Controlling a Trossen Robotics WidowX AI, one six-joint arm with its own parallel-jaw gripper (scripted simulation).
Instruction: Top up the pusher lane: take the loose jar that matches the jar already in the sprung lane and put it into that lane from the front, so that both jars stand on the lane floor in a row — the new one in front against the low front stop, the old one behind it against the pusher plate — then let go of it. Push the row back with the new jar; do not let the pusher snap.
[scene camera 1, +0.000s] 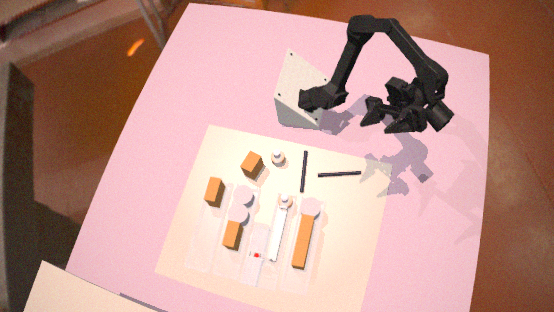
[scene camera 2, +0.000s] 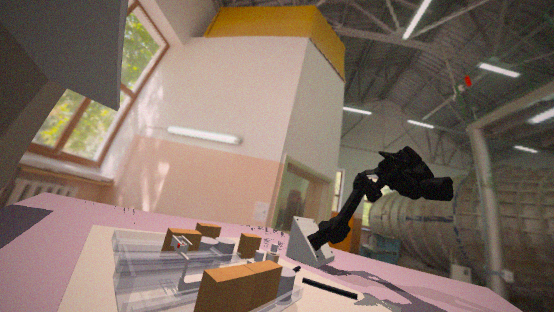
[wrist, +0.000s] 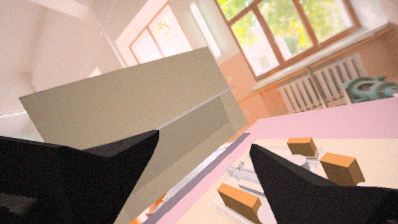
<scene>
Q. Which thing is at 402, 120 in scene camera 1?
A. The gripper.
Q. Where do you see the gripper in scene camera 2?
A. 368, 163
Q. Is the gripper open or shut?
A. Open.
</scene>
